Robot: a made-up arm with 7 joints. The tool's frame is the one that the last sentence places.
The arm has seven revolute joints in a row. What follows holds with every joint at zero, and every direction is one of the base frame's. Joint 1 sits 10 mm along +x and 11 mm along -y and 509 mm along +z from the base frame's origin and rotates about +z. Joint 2 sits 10 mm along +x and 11 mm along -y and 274 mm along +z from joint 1 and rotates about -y. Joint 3 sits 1 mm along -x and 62 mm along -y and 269 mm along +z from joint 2 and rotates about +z. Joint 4 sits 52 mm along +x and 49 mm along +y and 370 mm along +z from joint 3 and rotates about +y. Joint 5 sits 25 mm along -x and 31 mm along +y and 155 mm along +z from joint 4 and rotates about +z. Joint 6 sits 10 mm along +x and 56 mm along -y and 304 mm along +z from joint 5 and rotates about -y. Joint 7 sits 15 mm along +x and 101 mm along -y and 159 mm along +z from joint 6 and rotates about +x. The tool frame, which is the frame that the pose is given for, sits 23 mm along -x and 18 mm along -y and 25 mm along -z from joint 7; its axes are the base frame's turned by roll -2.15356, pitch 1.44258 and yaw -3.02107 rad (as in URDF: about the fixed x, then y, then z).
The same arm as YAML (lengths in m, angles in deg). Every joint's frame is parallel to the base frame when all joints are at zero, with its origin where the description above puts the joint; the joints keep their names.
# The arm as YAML. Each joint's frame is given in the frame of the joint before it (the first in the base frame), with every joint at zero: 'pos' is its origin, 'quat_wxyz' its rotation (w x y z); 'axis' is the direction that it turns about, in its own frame. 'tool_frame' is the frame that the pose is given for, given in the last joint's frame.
length_unit: m
angle_unit: deg
joints:
  - joint: joint 1
    pos: [0.01, -0.011, 0.509]
    quat_wxyz: [1.0, 0.0, 0.0, 0.0]
    axis: [0.0, 0.0, 1.0]
  - joint: joint 2
    pos: [0.01, -0.011, 0.274]
    quat_wxyz: [1.0, 0.0, 0.0, 0.0]
    axis: [0.0, -1.0, 0.0]
  - joint: joint 3
    pos: [-0.001, -0.062, 0.269]
    quat_wxyz: [1.0, 0.0, 0.0, 0.0]
    axis: [0.0, 0.0, 1.0]
  - joint: joint 4
    pos: [0.052, 0.049, 0.37]
    quat_wxyz: [1.0, 0.0, 0.0, 0.0]
    axis: [0.0, 1.0, 0.0]
  - joint: joint 5
    pos: [-0.025, 0.031, 0.155]
    quat_wxyz: [1.0, 0.0, 0.0, 0.0]
    axis: [0.0, 0.0, 1.0]
  - joint: joint 6
    pos: [0.01, -0.056, 0.304]
    quat_wxyz: [1.0, 0.0, 0.0, 0.0]
    axis: [0.0, -1.0, 0.0]
  - joint: joint 7
    pos: [0.015, -0.101, 0.159]
    quat_wxyz: [1.0, 0.0, 0.0, 0.0]
    axis: [1.0, 0.0, 0.0]
tool_frame:
  pos: [-0.023, -0.018, -0.025]
  quat_wxyz: [0.601788, 0.27273, 0.678824, -0.320416]

